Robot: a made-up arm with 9 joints. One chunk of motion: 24 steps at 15 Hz.
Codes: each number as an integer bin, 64 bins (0 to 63) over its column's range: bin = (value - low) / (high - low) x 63, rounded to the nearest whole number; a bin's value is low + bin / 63 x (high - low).
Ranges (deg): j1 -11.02..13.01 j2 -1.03..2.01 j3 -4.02..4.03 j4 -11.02..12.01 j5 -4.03..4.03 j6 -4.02..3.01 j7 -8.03..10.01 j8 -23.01..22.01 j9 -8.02..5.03
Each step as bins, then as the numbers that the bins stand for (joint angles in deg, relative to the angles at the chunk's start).
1 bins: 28 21 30 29 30 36 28 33 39
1 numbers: -0.34 -0.02 -0.19 -0.42 -0.19 0.00 -0.01 0.57 0.06
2 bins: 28 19 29 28 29 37 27 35 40
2 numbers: -0.34 -0.11 -0.31 -0.78 -0.32 0.11 -0.30 2.00 0.27
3 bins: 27 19 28 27 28 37 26 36 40
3 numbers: -0.72 -0.11 -0.44 -1.15 -0.45 0.11 -0.58 2.72 0.27
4 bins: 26 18 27 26 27 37 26 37 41
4 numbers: -1.10 -0.16 -0.57 -1.52 -0.58 0.11 -0.58 3.43 0.47
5 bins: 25 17 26 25 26 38 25 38 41
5 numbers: -1.48 -0.21 -0.70 -1.88 -0.70 0.22 -0.87 4.14 0.47
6 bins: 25 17 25 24 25 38 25 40 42
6 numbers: -1.48 -0.21 -0.83 -2.25 -0.83 0.22 -0.87 5.57 0.68
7 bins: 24 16 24 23 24 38 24 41 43
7 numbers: -1.87 -0.26 -0.95 -2.61 -0.96 0.22 -1.16 6.29 0.89
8 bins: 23 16 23 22 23 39 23 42 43
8 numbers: -2.25 -0.26 -1.08 -2.98 -1.09 0.33 -1.44 7.00 0.89
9 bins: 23 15 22 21 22 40 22 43 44
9 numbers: -2.25 -0.31 -1.21 -3.34 -1.22 0.44 -1.73 7.72 1.09
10 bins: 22 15 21 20 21 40 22 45 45
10 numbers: -2.63 -0.31 -1.34 -3.71 -1.34 0.44 -1.73 9.15 1.30
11 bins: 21 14 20 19 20 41 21 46 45
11 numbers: -3.01 -0.35 -1.46 -4.07 -1.47 0.56 -2.02 9.86 1.30
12 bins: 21 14 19 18 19 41 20 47 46
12 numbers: -3.01 -0.35 -1.59 -4.44 -1.60 0.56 -2.30 10.58 1.51
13 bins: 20 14 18 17 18 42 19 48 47
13 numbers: -3.39 -0.35 -1.72 -4.81 -1.73 0.67 -2.59 11.29 1.72
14 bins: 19 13 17 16 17 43 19 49 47
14 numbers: -3.77 -0.40 -1.85 -5.17 -1.86 0.78 -2.59 12.01 1.72
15 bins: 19 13 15 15 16 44 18 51 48
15 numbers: -3.77 -0.40 -2.10 -5.54 -1.98 0.89 -2.88 13.43 1.92
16 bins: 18 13 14 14 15 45 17 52 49
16 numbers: -4.15 -0.40 -2.23 -5.90 -2.11 1.00 -3.16 14.15 2.13
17 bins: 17 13 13 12 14 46 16 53 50
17 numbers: -4.54 -0.40 -2.36 -6.63 -2.24 1.11 -3.45 14.86 2.34
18 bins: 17 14 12 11 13 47 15 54 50
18 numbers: -4.54 -0.35 -2.49 -7.00 -2.37 1.22 -3.73 15.58 2.34
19 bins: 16 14 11 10 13 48 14 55 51
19 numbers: -4.92 -0.35 -2.61 -7.36 -2.37 1.34 -4.02 16.29 2.54
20 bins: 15 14 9 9 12 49 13 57 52
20 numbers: -5.30 -0.35 -2.87 -7.73 -2.49 1.45 -4.31 17.72 2.75
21 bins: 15 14 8 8 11 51 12 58 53
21 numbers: -5.30 -0.35 -3.00 -8.10 -2.62 1.67 -4.59 18.44 2.96
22 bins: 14 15 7 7 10 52 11 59 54
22 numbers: -5.68 -0.31 -3.13 -8.46 -2.75 1.78 -4.88 19.15 3.17
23 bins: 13 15 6 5 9 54 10 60 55
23 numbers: -6.06 -0.31 -3.25 -9.19 -2.88 2.01 -5.17 19.87 3.37
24 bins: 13 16 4 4 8 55 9 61 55
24 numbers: -6.06 -0.26 -3.51 -9.56 -3.01 2.12 -5.45 20.58 3.37
